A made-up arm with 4 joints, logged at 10 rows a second.
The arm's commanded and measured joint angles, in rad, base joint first. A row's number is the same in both.
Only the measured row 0 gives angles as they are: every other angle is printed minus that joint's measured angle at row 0.
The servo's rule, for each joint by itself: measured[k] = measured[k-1] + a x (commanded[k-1-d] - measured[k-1]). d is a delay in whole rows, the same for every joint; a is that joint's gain. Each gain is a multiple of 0.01, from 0.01 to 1. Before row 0 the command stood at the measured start. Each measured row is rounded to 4 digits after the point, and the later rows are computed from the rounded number. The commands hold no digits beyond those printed.
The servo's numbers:
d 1
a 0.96 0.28 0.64 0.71
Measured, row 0:
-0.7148 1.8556 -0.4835 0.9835
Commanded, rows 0 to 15:
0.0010 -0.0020 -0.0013 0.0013
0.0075 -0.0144 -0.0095 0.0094
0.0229 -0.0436 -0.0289 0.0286
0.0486 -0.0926 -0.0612 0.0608
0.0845 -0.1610 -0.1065 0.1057
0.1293 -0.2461 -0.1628 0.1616
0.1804 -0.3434 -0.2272 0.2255
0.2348 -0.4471 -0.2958 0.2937
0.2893 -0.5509 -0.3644 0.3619
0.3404 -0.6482 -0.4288 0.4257
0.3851 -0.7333 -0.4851 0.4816
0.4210 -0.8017 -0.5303 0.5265
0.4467 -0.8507 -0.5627 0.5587
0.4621 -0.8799 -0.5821 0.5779
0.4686 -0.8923 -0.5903 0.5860
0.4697 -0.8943 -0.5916 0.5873
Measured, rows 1 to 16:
0.0000 0.0000 0.0000 0.0000
0.0010 -0.0006 -0.0008 0.0009
0.0072 -0.0045 -0.0064 0.0069
0.0223 -0.0154 -0.0208 0.0223
0.0475 -0.0370 -0.0467 0.0496
0.0830 -0.0717 -0.0850 0.0894
0.1274 -0.1205 -0.1348 0.1407
0.1783 -0.1829 -0.1939 0.2009
0.2325 -0.2569 -0.2591 0.2668
0.2870 -0.3392 -0.3265 0.3343
0.3383 -0.4257 -0.3920 0.3992
0.3832 -0.5118 -0.4516 0.4577
0.4195 -0.5930 -0.5020 0.5065
0.4456 -0.6652 -0.5408 0.5436
0.4614 -0.7253 -0.5672 0.5680
0.4683 -0.7721 -0.5820 0.5808

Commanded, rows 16 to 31:
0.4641 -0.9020 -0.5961 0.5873
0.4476 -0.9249 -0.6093 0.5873
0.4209 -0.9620 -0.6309 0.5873
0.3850 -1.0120 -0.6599 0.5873
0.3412 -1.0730 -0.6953 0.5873
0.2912 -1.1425 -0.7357 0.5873
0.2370 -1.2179 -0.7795 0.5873
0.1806 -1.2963 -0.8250 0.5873
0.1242 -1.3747 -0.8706 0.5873
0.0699 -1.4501 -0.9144 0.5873
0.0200 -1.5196 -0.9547 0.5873
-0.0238 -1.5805 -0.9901 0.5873
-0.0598 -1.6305 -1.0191 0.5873
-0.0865 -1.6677 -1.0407 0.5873
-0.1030 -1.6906 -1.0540 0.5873
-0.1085 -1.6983 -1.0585 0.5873
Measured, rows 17 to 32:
0.4696 -0.8063 -0.5881 0.5854
0.4643 -0.8331 -0.5932 0.5867
0.4483 -0.8588 -0.6035 0.5871
0.4220 -0.8877 -0.6210 0.5872
0.3865 -0.9225 -0.6459 0.5873
0.3430 -0.9646 -0.6775 0.5873
0.2933 -1.0144 -0.7147 0.5873
0.2393 -1.0714 -0.7562 0.5873
0.1829 -1.1344 -0.8002 0.5873
0.1265 -1.2017 -0.8453 0.5873
0.0722 -1.2713 -0.8895 0.5873
0.0221 -1.3408 -0.9312 0.5873
-0.0220 -1.4079 -0.9689 0.5873
-0.0583 -1.4702 -1.0010 0.5873
-0.0854 -1.5255 -1.0264 0.5873
-0.1023 -1.5717 -1.0441 0.5873

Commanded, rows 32 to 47:
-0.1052 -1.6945 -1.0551 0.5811
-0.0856 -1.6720 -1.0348 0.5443
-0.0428 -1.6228 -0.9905 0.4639
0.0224 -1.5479 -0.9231 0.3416
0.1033 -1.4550 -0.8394 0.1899
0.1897 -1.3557 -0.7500 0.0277
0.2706 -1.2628 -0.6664 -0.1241
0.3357 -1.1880 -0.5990 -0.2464
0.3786 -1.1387 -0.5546 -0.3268
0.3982 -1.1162 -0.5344 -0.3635
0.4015 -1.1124 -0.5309 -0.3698
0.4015 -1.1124 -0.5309 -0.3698
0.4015 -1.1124 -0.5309 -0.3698
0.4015 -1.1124 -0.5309 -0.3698
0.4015 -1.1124 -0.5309 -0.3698
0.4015 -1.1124 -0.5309 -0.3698
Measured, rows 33 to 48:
-0.1083 -1.6071 -1.0533 0.5873
-0.1053 -1.6316 -1.0545 0.5829
-0.0864 -1.6429 -1.0419 0.5555
-0.0445 -1.6373 -1.0090 0.4905
0.0197 -1.6123 -0.9540 0.3848
0.1000 -1.5683 -0.8807 0.2464
0.1861 -1.5088 -0.7971 0.0911
0.2672 -1.4399 -0.7135 -0.0617
0.3330 -1.3694 -0.6402 -0.1928
0.3768 -1.3048 -0.5854 -0.2879
0.3973 -1.2520 -0.5528 -0.3416
0.4013 -1.2129 -0.5388 -0.3616
0.4015 -1.1848 -0.5337 -0.3674
0.4015 -1.1645 -0.5319 -0.3691
0.4015 -1.1499 -0.5313 -0.3696
0.4015 -1.1394 -0.5310 -0.3697

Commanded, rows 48 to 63:
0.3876 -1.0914 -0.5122 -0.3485
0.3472 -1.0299 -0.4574 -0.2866
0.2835 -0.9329 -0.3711 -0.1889
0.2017 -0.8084 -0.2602 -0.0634
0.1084 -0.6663 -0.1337 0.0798
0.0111 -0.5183 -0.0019 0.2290
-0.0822 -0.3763 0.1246 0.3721
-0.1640 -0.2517 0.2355 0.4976
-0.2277 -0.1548 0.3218 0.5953
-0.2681 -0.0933 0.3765 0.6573
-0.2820 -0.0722 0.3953 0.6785
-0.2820 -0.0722 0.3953 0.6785
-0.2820 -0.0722 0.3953 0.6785
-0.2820 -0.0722 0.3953 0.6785
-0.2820 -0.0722 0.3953 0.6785
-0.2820 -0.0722 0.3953 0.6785
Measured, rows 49 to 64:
0.4015 -1.1318 -0.5309 -0.3698
0.3882 -1.1205 -0.5189 -0.3547
0.3488 -1.0951 -0.4795 -0.3063
0.2861 -1.0497 -0.4101 -0.2229
0.2051 -0.9821 -0.3142 -0.1097
0.1123 -0.8937 -0.1987 0.0248
0.0151 -0.7886 -0.0727 0.1698
-0.0783 -0.6732 0.0536 0.3134
-0.1606 -0.5552 0.1700 0.4442
-0.2250 -0.4431 0.2672 0.5515
-0.2664 -0.3452 0.3372 0.6266
-0.2814 -0.2688 0.3744 0.6634
-0.2820 -0.2138 0.3878 0.6741
-0.2820 -0.1742 0.3926 0.6772
-0.2820 -0.1456 0.3943 0.6781
-0.2820 -0.1250 0.3949 0.6784

